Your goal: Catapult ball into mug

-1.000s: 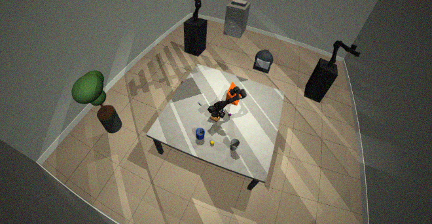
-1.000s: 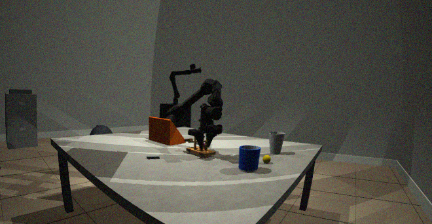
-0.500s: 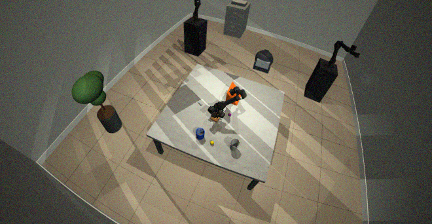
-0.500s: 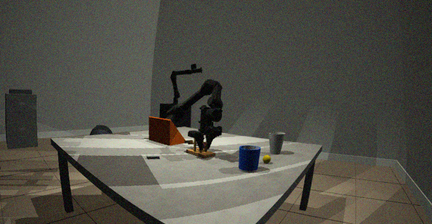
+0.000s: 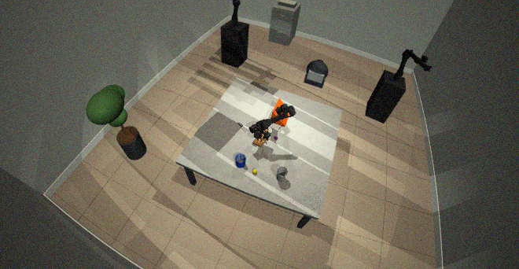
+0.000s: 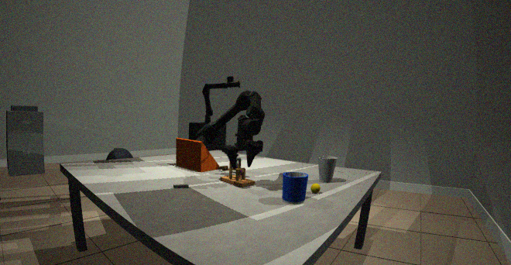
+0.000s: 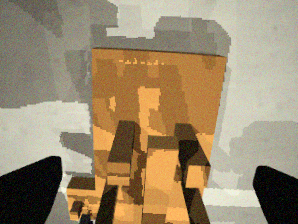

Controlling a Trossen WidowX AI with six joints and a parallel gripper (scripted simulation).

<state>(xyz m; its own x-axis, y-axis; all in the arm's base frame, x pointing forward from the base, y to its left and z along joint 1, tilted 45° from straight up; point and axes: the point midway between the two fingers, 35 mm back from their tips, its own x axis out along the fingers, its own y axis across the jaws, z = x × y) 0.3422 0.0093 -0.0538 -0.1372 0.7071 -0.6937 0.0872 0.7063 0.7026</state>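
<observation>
Now: gripper tip 13 cm to the right of the purple ball, 11 cm past it and 6 cm above it. Round my gripper tip: blue mug 29 cm ahead, 4 cm to the right, 4 cm below; then dark flat object 25 cm to the right, 10 cm behind, 7 cm below; then wooden catapult 6 cm behind, 3 cm to the left, 2 cm below.
</observation>
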